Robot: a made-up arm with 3 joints. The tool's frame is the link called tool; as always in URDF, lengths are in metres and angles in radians.
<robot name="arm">
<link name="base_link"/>
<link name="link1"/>
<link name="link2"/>
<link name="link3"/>
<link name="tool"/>
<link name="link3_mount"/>
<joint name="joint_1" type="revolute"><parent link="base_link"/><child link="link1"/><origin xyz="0.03 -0.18 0.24" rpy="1.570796 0 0"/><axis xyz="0 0 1"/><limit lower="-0.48" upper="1.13"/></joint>
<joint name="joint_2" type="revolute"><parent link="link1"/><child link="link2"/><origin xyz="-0.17 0.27 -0.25" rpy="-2.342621 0.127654 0.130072"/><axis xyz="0 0 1"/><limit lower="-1.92" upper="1.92"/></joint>
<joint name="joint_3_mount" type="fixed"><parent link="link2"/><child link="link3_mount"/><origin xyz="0.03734 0.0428 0.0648" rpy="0 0 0"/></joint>
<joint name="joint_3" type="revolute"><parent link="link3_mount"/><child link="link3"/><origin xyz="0.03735 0.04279 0.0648" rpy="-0.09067 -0.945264 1.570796"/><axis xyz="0 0 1"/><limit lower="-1.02" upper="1.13"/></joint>
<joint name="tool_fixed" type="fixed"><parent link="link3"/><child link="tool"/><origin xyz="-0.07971 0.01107 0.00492" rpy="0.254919 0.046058 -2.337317"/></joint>
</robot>
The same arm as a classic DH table. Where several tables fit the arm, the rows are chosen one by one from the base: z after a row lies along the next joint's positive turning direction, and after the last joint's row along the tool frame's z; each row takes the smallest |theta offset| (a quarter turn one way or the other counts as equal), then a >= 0, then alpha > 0; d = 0 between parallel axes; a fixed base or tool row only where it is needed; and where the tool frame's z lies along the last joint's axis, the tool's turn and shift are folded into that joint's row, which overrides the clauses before.
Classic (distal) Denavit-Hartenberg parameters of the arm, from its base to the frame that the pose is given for. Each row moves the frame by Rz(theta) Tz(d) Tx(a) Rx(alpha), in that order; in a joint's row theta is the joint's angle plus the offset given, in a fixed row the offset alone. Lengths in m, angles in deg.
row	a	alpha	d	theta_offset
base (fixed)	0.03	90	0.24	0
joint_1	-0.0969	-133.77	0.2212	14.52
joint_2	0.0647	54.33	0.6176	3.75
joint_3	0.0353	14.84	-0.3831	-30.16
tool (fixed)	0	0	0.2825	-10.36
Joint limits (deg, base to tool): -27.5..64.74 -110.01..110.01 -58.44..64.74

